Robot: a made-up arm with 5 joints.
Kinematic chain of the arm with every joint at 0, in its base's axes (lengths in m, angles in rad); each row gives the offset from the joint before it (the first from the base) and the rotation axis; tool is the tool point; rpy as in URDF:
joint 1: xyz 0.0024 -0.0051 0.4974 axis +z
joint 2: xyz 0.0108 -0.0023 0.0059 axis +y
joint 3: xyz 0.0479 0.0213 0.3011 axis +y
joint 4: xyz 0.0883 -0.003 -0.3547 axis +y
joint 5: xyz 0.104 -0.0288 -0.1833 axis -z
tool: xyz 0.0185 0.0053 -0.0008 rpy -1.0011 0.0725 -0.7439
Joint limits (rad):
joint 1: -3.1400..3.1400
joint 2: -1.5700..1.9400
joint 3: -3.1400..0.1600
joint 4: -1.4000..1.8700
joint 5: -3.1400..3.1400
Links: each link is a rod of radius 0.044 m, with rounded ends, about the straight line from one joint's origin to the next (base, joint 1, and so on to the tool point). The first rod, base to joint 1, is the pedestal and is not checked.
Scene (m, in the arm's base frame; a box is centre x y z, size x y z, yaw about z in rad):
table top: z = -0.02
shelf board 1: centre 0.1 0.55 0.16 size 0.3 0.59 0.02 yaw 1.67
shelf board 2: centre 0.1 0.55 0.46 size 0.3 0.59 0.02 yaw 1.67
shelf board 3: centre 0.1 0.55 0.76 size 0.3 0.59 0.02 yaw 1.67
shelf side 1: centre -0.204 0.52 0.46 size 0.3 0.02 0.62 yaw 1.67
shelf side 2: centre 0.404 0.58 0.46 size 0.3 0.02 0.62 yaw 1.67
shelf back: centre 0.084 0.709 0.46 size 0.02 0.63 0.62 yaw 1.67
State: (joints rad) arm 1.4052 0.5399 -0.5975 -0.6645 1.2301
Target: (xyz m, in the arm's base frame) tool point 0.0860 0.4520 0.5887
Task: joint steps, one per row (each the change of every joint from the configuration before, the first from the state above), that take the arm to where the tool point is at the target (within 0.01 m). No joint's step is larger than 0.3 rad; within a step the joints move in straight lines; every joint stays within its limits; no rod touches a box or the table.
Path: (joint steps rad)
1: -0.0674 -0.0889 0.2142 -0.0798 0.0050
2: -0.0673 -0.0888 0.2142 -0.0799 0.0050
3: -0.0674 -0.0889 0.2142 -0.0798 0.0050
4: 0.0395 -0.1991 0.0291 -0.1599 -0.0082
5: 0.0395 -0.1990 0.0291 -0.1598 -0.0083
6: 0.0394 -0.1991 0.0291 -0.1599 -0.0083
7: 0.0648 0.1508 -0.2402 0.1778 0.0011
8: 0.0647 0.1508 -0.2402 0.1778 0.0011

